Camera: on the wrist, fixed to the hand. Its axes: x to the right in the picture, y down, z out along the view.
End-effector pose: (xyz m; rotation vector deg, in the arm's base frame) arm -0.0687 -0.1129 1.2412 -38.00 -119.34 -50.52
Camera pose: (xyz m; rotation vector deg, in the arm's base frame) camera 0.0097 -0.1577 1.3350 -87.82 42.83 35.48
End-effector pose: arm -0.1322 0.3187 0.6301 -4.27 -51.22 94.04
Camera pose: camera -0.1314 0.3959 0.5253 81.08 -29.56 -81.45
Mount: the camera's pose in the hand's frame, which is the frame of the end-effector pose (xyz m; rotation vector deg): 0.0233 0.0603 -0.1130 2.29 57.06 164.58
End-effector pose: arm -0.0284 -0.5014 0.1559 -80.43 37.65 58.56
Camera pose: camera -0.0485 -0.6146 0.0948 -14.10 -110.52 -54.17
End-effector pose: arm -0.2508 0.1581 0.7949 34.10 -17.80 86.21
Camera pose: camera -0.3275 0.2369 0.7253 44.29 3.52 -103.27
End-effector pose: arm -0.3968 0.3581 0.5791 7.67 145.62 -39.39
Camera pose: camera -0.4539 0.4657 0.6252 -168.57 -13.78 -39.47
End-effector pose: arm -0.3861 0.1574 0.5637 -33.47 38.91 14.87
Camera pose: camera -0.4512 0.1411 0.4522 -43.07 -93.46 -122.11
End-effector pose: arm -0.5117 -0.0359 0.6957 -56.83 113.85 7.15
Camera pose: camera -0.6353 -0.0582 0.7299 -111.26 -86.44 -42.81
